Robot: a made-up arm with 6 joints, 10 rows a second.
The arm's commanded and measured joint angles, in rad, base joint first. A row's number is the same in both.
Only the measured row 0 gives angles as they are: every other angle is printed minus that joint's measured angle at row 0.
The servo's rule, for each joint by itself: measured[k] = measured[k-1] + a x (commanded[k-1-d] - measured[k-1]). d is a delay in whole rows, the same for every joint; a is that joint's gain. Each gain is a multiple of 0.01, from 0.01 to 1. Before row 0 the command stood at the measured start. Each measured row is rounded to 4 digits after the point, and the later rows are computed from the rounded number. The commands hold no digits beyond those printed.
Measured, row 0:
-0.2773 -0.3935 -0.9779 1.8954 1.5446 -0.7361
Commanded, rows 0 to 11:
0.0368 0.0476 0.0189 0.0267 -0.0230 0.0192
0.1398 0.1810 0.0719 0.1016 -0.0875 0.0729
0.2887 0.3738 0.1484 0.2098 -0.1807 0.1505
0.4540 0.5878 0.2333 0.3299 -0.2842 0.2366
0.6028 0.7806 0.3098 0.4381 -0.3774 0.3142
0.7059 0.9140 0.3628 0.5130 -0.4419 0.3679
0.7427 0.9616 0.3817 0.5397 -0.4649 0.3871
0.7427 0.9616 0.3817 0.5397 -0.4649 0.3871
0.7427 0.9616 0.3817 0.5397 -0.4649 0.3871
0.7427 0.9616 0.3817 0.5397 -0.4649 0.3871
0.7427 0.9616 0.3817 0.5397 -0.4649 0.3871
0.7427 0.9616 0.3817 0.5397 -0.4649 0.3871
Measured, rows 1 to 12:
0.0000 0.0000 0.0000 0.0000 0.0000 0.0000
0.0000 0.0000 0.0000 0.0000 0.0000 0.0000
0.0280 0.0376 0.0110 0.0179 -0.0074 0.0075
0.1130 0.1509 0.0463 0.0740 -0.0330 0.0330
0.2465 0.3270 0.1055 0.1650 -0.0803 0.0788
0.4042 0.5330 0.1796 0.2755 -0.1455 0.1403
0.5551 0.7286 0.2551 0.3844 -0.2197 0.2081
0.6697 0.8751 0.3176 0.4706 -0.2908 0.2704
0.7252 0.9434 0.3548 0.5169 -0.3465 0.3159
0.7385 0.9578 0.3704 0.5322 -0.3844 0.3437
0.7417 0.9608 0.3770 0.5372 -0.4102 0.3606
0.7425 0.9614 0.3797 0.5389 -0.4277 0.3709
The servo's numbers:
d 2
a 0.76 0.79 0.58 0.67 0.32 0.39

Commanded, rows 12 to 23:
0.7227 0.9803 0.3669 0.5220 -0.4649 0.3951
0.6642 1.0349 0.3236 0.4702 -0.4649 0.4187
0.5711 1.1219 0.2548 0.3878 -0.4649 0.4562
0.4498 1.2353 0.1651 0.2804 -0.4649 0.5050
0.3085 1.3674 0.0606 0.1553 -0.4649 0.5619
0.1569 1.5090 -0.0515 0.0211 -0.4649 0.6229
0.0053 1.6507 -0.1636 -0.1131 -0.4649 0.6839
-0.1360 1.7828 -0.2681 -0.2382 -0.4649 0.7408
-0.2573 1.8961 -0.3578 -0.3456 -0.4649 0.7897
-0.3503 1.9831 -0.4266 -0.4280 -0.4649 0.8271
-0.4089 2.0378 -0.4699 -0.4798 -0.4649 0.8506
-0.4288 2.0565 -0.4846 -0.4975 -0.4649 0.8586
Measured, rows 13 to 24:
0.7427 0.9616 0.3809 0.5394 -0.4396 0.3772
0.7427 0.9616 0.3814 0.5396 -0.4477 0.3811
0.7275 0.9764 0.3730 0.5278 -0.4532 0.3866
0.6794 1.0226 0.3443 0.4892 -0.4569 0.3991
0.5971 1.1010 0.2924 0.4213 -0.4595 0.4214
0.4852 1.2071 0.2186 0.3269 -0.4612 0.4540
0.3509 1.3337 0.1270 0.2119 -0.4624 0.4961
0.2035 1.4722 0.0235 0.0841 -0.4632 0.5456
0.0529 1.6132 -0.0850 -0.0480 -0.4637 0.5995
-0.0907 1.7472 -0.1912 -0.1754 -0.4641 0.6546
-0.2173 1.8648 -0.2878 -0.2894 -0.4644 0.7073
-0.3184 1.9583 -0.3683 -0.3823 -0.4646 0.7540

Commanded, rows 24 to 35:
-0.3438 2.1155 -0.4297 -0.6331 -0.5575 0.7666
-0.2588 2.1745 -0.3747 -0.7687 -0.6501 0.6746
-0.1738 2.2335 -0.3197 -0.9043 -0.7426 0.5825
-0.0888 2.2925 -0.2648 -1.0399 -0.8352 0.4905
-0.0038 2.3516 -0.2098 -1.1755 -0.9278 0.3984
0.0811 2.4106 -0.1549 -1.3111 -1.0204 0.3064
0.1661 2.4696 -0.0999 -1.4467 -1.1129 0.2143
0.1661 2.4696 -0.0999 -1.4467 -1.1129 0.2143
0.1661 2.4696 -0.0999 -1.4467 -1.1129 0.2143
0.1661 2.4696 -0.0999 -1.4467 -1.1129 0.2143
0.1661 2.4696 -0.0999 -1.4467 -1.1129 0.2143
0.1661 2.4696 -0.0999 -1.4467 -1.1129 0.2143
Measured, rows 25 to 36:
-0.3872 2.0211 -0.4272 -0.4476 -0.4647 0.7917
-0.4188 2.0491 -0.4605 -0.4810 -0.4648 0.8178
-0.3618 2.1016 -0.4426 -0.5829 -0.4945 0.7978
-0.2835 2.1592 -0.4032 -0.7074 -0.5443 0.7498
-0.2001 2.2179 -0.3548 -0.8393 -0.6078 0.6846
-0.1155 2.2768 -0.3026 -0.9737 -0.6806 0.6089
-0.0306 2.3359 -0.2488 -1.1089 -0.7597 0.5268
0.0543 2.3949 -0.1943 -1.2444 -0.8431 0.4408
0.1393 2.4539 -0.1395 -1.3799 -0.9294 0.3525
0.1597 2.4663 -0.1165 -1.4247 -0.9881 0.2986
0.1646 2.4689 -0.1069 -1.4394 -1.0280 0.2657
0.1657 2.4695 -0.1028 -1.4443 -1.0552 0.2457

